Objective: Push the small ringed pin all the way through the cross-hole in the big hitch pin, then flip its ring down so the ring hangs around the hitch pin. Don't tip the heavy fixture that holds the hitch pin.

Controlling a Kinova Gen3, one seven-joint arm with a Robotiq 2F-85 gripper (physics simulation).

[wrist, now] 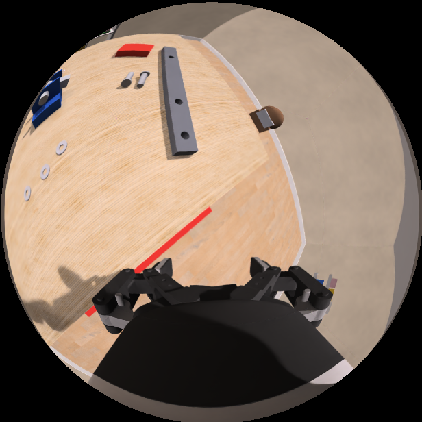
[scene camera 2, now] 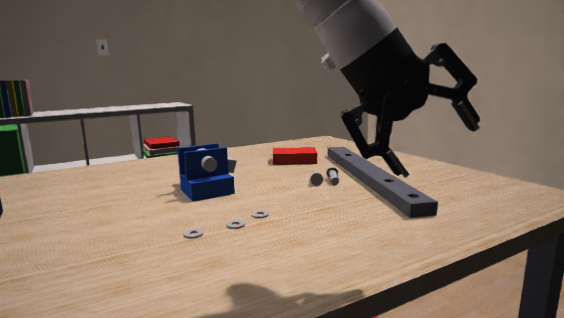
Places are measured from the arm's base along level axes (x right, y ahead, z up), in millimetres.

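Pixels of known places: gripper, fingertip midpoint: (scene camera 2: 439, 152).
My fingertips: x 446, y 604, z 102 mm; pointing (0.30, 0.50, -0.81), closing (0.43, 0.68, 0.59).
Behind a point stands the place of what it marks.
The blue fixture (scene camera 2: 208, 188) @(y 444, x 24, z -29 mm) (wrist: 48, 110) stands upright at the left in both views. The grey hitch pin (scene camera 2: 209, 163) @(y 452, x 15, z 20 mm) (wrist: 44, 98) sits in it with its round end showing. A grey block-like piece (scene camera 2: 232, 165) @(y 515, x -25, z -1 mm) (wrist: 65, 81) sticks out at the fixture's far side. The small ringed pin, its ring and the cross-hole cannot be made out. My gripper (scene camera 2: 436, 149) @(y 604, x 446, z 102 mm) (wrist: 211, 266) is open with nothing between its fingers. It is high above the table's right part in the scene view, well apart from the fixture.
On the table (scene camera 2: 125, 280) @(y 260, x 278, z -50 mm) (wrist: 110, 200) lie a dark grey bar (scene camera 2: 370, 174) @(y 775, x 124, z -25 mm) (wrist: 175, 82) with holes, a red block (scene camera 2: 295, 156) @(y 732, x -133, z -29 mm) (wrist: 135, 50), and two short grey pins (scene camera 2: 316, 178) @(y 676, x 62, z -34 mm) (scene camera 2: 333, 176) @(y 712, x 75, z -32 mm) between fixture and bar. Three flat washers (scene camera 2: 187, 233) @(y 362, x 181, z -48 mm) lie in front of the fixture.
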